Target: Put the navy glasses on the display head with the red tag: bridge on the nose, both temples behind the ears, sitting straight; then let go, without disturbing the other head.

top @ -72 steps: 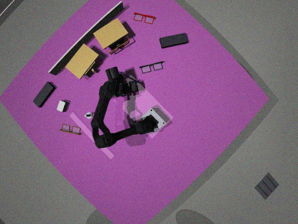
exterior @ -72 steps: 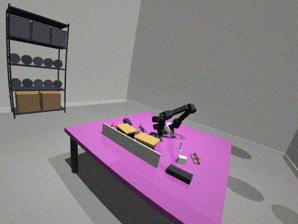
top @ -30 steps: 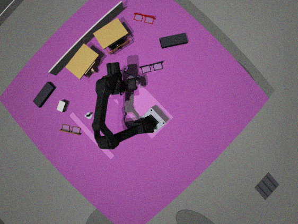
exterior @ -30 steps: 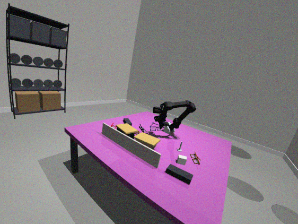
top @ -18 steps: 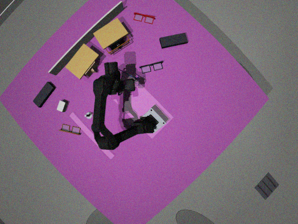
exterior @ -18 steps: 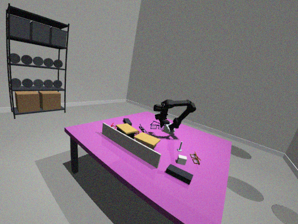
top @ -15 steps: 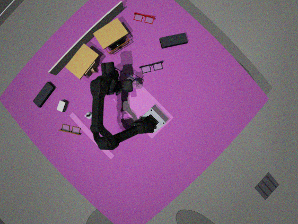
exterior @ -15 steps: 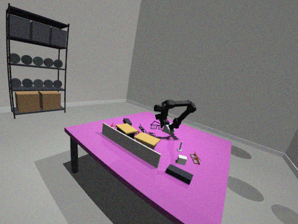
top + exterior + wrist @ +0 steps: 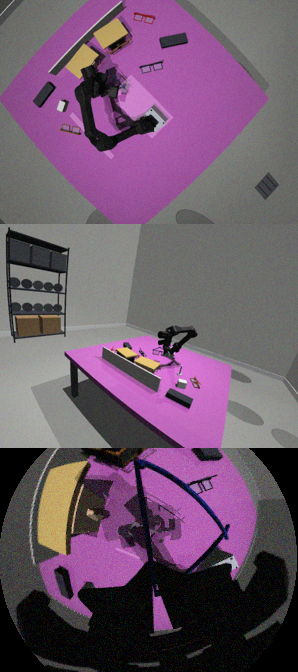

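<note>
My gripper tip is now 18 cm to the right of the small grey stand, 10 cm above it and 2 cm past it. Also, from my gripper tip: tan display head (19 cm ahead, 7 cm below, 3 cm to the right); then white cube (26 cm to the left, 14 cm ahead, 10 cm below); then white board (32 cm ahead, 14 cm to the right, 7 cm below).
</note>
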